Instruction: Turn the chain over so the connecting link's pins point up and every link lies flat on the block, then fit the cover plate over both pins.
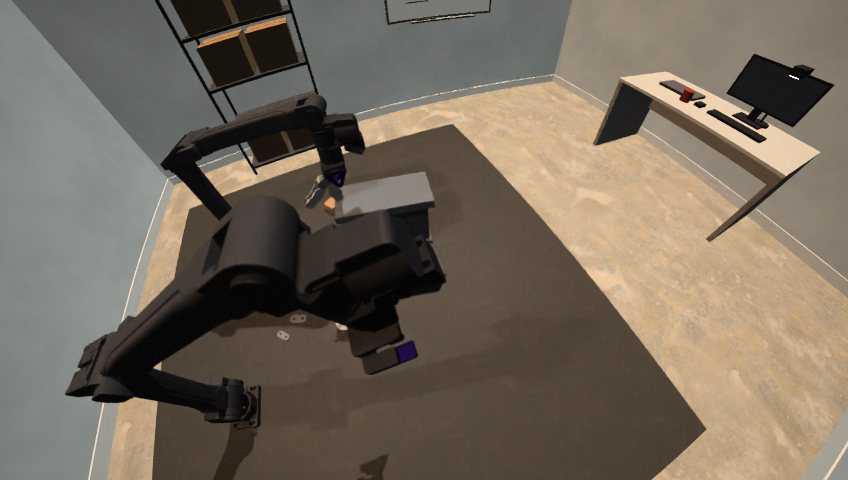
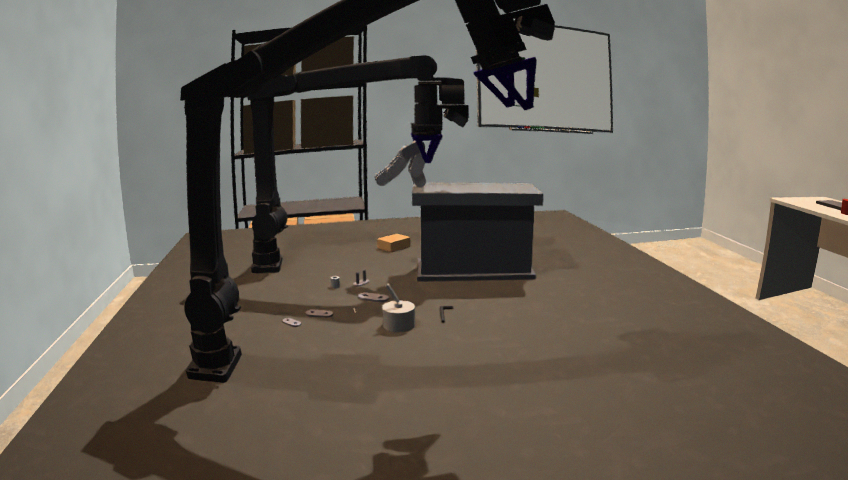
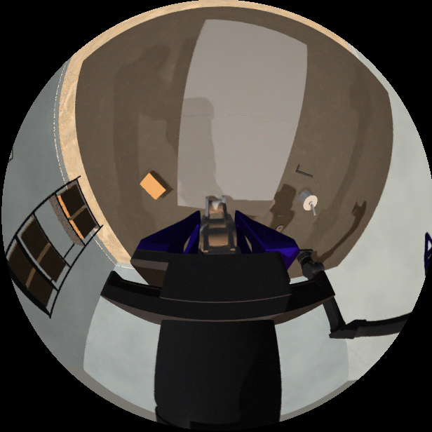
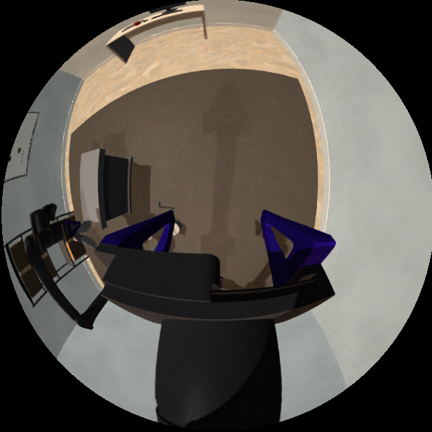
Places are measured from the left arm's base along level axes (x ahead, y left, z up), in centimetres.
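Pixels of known places: left gripper, fingertip midpoint: [image 1: 339,183] [image 2: 426,162]; right gripper, fingertip midpoint: [image 1: 403,324] [image 2: 519,107]; left arm's base, link origin: [image 2: 267,266]; right arm's base, link origin: [image 1: 248,407] [image 2: 215,365].
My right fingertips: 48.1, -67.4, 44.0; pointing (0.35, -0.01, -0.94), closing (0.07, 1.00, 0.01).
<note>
Ahead of a thing's pixels: the offset from my right fingertips to its top centre, as dx, dy, dz.
The grey chain [image 1: 314,191] [image 2: 389,170] [image 3: 218,235] hangs from my left gripper [image 1: 336,178] [image 2: 427,159] [image 3: 217,215], which is shut on it. One strand slants out left; the other drops to the left edge of the block's top. Whether it touches is unclear. The block {+8.4, +52.7, -22.0} [image 1: 386,193] [image 2: 476,237] [image 3: 245,100] [image 4: 117,185] is dark with a grey top. The connecting link's pin direction on the chain cannot be made out. Several flat plates {-19.6, +38.8, -43.5} [image 2: 373,296] {-32.4, +31.0, -43.6} [image 2: 319,312] {-38.5, +26.9, -43.7} [image 2: 290,322] lie on the mat; which is the cover plate is unclear. My right gripper [image 2: 518,107] [image 4: 217,214] is open and empty, high above the mat.
A small plate with two upright pins {-21.6, +49.3, -40.8} [image 2: 360,279] stands beside a small ring {-28.2, +47.9, -41.6} [image 2: 335,281]. A grey cylinder with a rod {-16.0, +22.9, -35.0} [image 2: 398,318] [image 3: 308,200], an L-shaped key {-5.3, +26.1, -43.4} [image 2: 442,314] [image 3: 305,172] and an orange box {-9.5, +78.7, -41.0} [image 1: 330,204] [image 2: 393,242] [image 3: 153,186] are around the block.
</note>
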